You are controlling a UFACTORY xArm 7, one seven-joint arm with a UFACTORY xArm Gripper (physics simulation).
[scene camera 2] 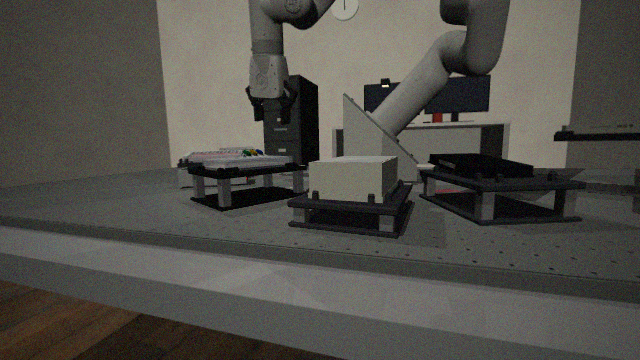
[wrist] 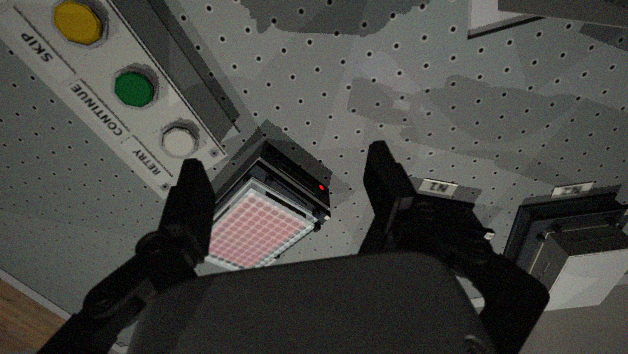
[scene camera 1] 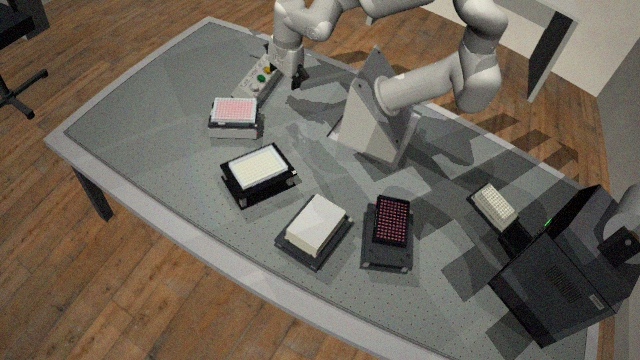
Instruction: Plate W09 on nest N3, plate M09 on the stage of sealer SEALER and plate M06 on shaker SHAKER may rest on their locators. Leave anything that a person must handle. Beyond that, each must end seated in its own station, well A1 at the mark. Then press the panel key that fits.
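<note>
My gripper [scene camera 1: 284,76] [scene camera 2: 271,119] [wrist: 289,169] is open and empty, high above the table near the key panel [scene camera 1: 251,90] [wrist: 103,107]. A pink-welled plate [scene camera 1: 234,110] [wrist: 257,232] lies on the shaker [scene camera 1: 232,132] [wrist: 295,177], whose light is red; its seating is unclear. A black plate with pink wells [scene camera 1: 392,220] [scene camera 2: 480,165] looks tilted and sits towards one end of nest N3 [scene camera 1: 387,257] [scene camera 2: 535,182]. A pale plate [scene camera 1: 494,206] lies on the stage of the sealer [scene camera 1: 557,282]. Yellow, green and white keys show in the wrist view, with SKIP, CONTINUE and RETRY labels.
A pale-yellow-welled plate [scene camera 1: 258,166] lies on black nest N1 [scene camera 1: 260,194]. A tall white block [scene camera 1: 317,225] [scene camera 2: 352,177] [wrist: 590,272] stands on nest N2 [scene camera 1: 316,262] [scene camera 2: 345,207]. The arm's angled base plate [scene camera 1: 367,125] stands behind the nests.
</note>
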